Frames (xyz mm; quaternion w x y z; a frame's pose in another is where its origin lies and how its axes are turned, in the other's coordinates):
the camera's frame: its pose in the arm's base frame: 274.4 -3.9 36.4 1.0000 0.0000 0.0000 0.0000
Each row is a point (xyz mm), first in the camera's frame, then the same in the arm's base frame.
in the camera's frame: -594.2 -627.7 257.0
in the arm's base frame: -319.8 -631.6 293.4
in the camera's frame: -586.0 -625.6 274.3
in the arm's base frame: -311.6 -629.5 310.7
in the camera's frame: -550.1 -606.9 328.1
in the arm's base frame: -275.7 -610.8 364.5
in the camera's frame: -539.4 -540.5 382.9
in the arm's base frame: -265.0 -544.4 419.3
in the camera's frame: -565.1 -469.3 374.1
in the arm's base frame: -290.7 -473.2 410.5
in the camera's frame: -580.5 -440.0 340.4
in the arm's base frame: -306.1 -443.9 376.8
